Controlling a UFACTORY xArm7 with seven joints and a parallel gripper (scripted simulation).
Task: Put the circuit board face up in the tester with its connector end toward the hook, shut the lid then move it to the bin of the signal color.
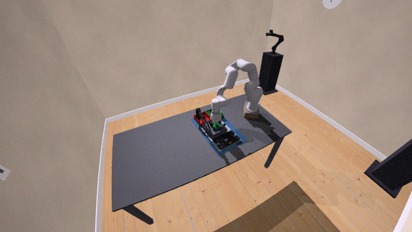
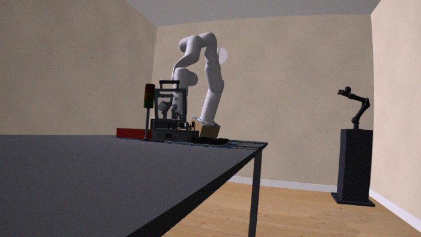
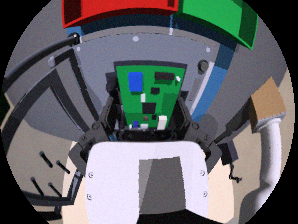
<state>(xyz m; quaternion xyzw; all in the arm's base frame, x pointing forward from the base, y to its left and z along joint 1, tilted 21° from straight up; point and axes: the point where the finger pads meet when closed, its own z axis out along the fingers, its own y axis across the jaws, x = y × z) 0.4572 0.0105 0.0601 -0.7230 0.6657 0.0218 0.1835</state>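
My hand is 10 mm above the green circuit board. From my hand the other things lie so: red bin (60 mm ahead, 190 mm to the right, 70 mm below); then tester plate (10 mm to the left, 10 mm below); then clear lid (120 mm ahead, 10 mm to the left, 100 mm above).
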